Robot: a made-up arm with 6 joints.
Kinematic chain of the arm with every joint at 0, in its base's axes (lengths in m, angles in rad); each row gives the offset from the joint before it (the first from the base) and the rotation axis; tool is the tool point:
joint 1: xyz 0 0 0.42 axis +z
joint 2: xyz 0.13 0 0 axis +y
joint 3: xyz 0 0 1 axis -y
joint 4: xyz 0 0 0.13 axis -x
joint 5: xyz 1.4 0 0 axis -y
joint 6: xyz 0.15 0 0 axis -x
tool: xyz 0 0 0
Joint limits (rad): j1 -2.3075..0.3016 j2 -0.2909..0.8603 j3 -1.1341..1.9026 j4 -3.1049..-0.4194 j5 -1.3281..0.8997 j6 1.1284..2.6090
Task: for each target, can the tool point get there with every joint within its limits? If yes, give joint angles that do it. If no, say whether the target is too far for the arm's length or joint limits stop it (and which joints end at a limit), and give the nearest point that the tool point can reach.
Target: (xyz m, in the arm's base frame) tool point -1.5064 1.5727 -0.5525
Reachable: no: joint limits stop it (at a limit: joint 1, joint 2, joint 3, joint 5) | nearest point -0.3360 -0.1986 -0.3335 | short by 2.134 m
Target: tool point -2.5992 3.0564 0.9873
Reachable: no: too far | nearest point -0.7892 0.9280 2.3838 | short by 3.124 m
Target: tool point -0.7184 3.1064 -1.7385
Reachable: no: too far | nearest point 0.4909 0.2951 -0.3592 | short by 3.357 m
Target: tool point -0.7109 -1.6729 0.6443
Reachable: yes | joints -1.9885 0.3199 -0.2495 -1.5574 -0.1937 1.3651
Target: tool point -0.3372 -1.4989 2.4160
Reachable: yes | joints -1.7578 0.2763 0.9636 -2.3245 0.5019 2.2463
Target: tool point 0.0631 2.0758 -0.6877
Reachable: no: joint limits stop it (at a limit: joint 1, joint 2, joint 5) | nearest point 0.6407 0.3518 -0.3597 | short by 1.848 m
